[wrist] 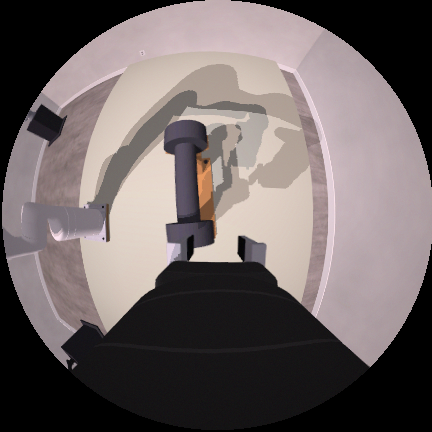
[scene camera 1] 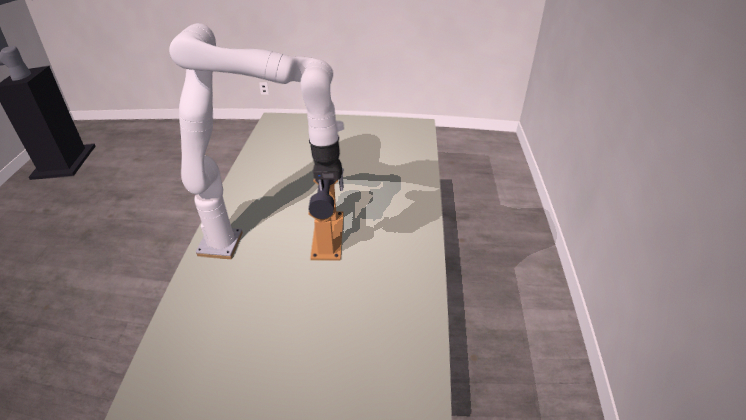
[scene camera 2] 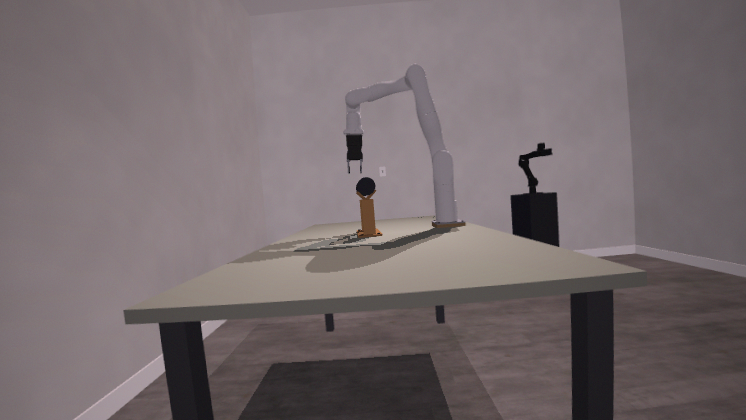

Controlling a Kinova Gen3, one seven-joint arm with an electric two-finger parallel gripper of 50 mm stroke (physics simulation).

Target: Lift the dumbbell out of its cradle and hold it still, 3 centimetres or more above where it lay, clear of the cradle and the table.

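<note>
A dark dumbbell lies level in its orange cradle, which stands upright on the table. My gripper is open and empty, pointing down. In scene camera 2 it is above the dumbbell and a little to the left, with a gap between. In the wrist view the handle is ahead and left of the fingers, and the left finger overlaps the near head. In scene camera 1 the near head hides part of the cradle.
The cradle stands on a long pale table. The arm's base plate is beside the cradle. A black pedestal stands on the floor away from the table. Shadows fall around the cradle.
</note>
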